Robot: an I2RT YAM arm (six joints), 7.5 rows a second.
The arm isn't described. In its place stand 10 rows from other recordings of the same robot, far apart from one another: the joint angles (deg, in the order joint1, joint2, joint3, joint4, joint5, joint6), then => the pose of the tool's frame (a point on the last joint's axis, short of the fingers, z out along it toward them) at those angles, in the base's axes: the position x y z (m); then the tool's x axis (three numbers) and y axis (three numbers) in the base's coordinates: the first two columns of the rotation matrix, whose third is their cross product.
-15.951, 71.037, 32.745, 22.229, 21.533, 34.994 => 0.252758 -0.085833 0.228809 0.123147 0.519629 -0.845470 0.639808 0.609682 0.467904
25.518, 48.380, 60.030, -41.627, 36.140, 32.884 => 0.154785 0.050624 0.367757 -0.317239 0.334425 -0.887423 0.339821 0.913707 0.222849
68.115, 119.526, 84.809, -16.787, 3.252, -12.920 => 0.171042 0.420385 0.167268 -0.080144 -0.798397 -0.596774 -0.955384 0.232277 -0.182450
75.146, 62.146, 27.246, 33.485, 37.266, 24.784 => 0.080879 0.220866 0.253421 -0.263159 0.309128 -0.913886 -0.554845 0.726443 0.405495
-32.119, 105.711, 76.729, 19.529, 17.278, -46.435 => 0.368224 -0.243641 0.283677 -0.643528 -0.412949 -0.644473 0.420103 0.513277 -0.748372
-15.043, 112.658, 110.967, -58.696, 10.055, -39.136 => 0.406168 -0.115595 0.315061 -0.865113 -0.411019 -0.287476 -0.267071 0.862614 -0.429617
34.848, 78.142, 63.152, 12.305, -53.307, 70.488 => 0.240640 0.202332 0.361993 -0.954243 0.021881 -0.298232 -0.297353 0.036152 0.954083
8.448, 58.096, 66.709, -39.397, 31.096, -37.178 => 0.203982 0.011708 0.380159 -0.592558 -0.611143 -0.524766 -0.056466 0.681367 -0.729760
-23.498, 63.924, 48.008, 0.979, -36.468, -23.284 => 0.242453 -0.082338 0.314690 -0.135692 -0.287637 -0.948078 -0.282682 0.928391 -0.241206
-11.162, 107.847, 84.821, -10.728, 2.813, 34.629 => 0.432268 -0.087074 0.263313 -0.315928 0.640857 -0.699637 0.501807 0.738689 0.450031
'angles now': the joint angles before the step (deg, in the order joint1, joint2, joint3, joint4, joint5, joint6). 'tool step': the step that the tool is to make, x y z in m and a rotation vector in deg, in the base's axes. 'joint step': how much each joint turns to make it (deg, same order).
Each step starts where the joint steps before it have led.
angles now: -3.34 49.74 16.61 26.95 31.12 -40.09
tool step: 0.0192 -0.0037 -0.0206 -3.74 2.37 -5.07
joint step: 0.08 12.35 -1.02 13.43 5.53 -3.97
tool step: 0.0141 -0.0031 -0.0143 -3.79 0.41 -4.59
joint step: 0.02 10.76 -0.24 13.58 4.92 -4.39
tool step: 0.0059 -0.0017 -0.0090 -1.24 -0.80 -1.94
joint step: -0.13 6.08 -0.29 8.26 1.87 -1.50
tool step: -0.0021 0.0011 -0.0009 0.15 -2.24 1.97
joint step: 0.02 0.68 -1.11 3.78 -1.95 0.35
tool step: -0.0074 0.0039 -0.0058 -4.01 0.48 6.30
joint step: 0.10 1.47 -3.18 7.45 -6.33 -4.89
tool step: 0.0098 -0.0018 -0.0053 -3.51 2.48 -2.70
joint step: 0.00 5.55 1.67 4.40 2.48 -4.72
